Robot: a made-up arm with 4 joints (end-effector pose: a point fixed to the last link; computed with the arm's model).
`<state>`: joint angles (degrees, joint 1 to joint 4).
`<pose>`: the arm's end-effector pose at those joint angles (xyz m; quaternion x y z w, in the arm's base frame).
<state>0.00 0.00 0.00 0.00</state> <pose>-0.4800 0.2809 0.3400 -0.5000 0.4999 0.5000 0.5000</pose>
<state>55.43 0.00 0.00 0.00</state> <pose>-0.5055 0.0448 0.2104 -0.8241 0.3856 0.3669 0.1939</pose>
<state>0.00 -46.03 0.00 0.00</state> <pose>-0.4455 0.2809 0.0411 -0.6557 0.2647 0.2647 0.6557</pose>
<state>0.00 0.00 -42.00 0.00</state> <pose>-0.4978 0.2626 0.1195 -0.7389 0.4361 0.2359 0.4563</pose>
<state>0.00 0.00 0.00 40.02</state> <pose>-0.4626 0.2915 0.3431 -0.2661 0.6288 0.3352 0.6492</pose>
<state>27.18 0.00 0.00 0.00</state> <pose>-0.5162 0.1784 0.2571 -0.6787 0.4571 0.4478 0.3604</pose>
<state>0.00 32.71 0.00 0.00</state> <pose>-0.3627 0.2809 0.5221 -0.3390 0.6205 0.6206 0.3390</pose>
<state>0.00 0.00 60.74 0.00</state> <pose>-0.2847 0.1310 0.5334 -0.0475 0.4746 0.7572 0.4463</pose>
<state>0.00 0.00 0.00 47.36</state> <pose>-0.4588 0.2920 0.3436 -0.2188 0.6445 0.2999 0.6684</pose>
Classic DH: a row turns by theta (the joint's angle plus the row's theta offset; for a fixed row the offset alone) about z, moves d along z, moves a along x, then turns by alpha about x. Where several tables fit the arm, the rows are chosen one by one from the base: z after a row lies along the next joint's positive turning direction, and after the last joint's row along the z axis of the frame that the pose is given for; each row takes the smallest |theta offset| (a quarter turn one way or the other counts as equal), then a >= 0, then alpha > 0; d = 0 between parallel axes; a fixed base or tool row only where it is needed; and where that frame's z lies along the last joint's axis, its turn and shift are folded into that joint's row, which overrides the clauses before.
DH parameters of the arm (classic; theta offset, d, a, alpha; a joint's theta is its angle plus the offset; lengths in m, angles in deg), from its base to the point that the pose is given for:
base (fixed): -67.75 0.195 -0.1737 48.91
joint 1: 74.95 0.0602 -0.0047 -106.58
joint 2: -33.62 0.1059 -0.03 -43.12
joint 3: 80.08 -0.2032 -0.2528 -75.31
joint 4: -42.46 -0.132 -0.0235 85.92
tool (fixed): 97.52 0.0189 0 0

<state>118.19 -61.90 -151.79 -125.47</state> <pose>0.1448 0.2841 0.3324 -0.1515 0.0865 -0.9788 0.1075</pose>
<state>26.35 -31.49 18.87 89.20</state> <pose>-0.4665 0.1417 0.1826 -0.1041 0.5299 0.2089 0.8153</pose>
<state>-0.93 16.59 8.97 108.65</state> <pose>-0.3539 0.2665 0.4659 0.2370 0.7968 -0.0427 0.5542</pose>
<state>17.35 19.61 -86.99 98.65</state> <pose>-0.4246 0.0677 0.0573 -0.4512 0.2186 -0.0766 0.8618</pose>
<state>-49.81 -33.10 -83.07 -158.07</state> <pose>-0.2301 0.4062 0.0124 0.6336 -0.3567 -0.3788 0.5725</pose>
